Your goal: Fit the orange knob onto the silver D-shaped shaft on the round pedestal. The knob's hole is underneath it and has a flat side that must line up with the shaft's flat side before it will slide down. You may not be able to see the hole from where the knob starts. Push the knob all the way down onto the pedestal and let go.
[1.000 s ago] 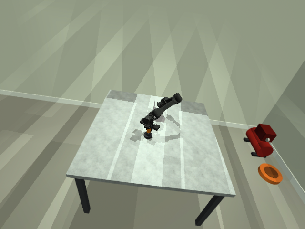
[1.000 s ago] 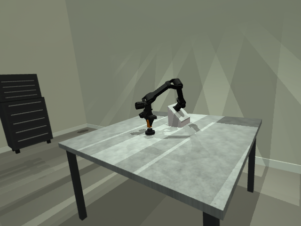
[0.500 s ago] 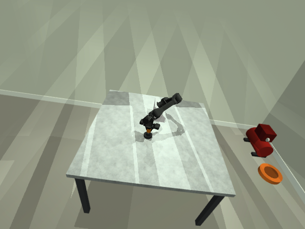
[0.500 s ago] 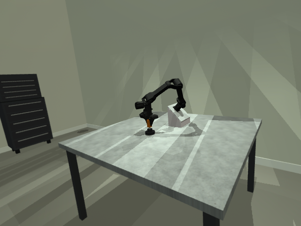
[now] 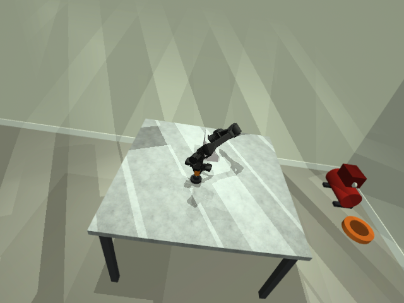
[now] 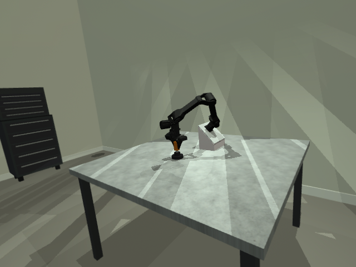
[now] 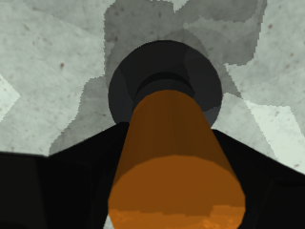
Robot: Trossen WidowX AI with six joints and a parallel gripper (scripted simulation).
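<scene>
Now: gripper tip 30 mm below the orange knob. Also, from my gripper tip: pedestal: 40 mm below.
</scene>
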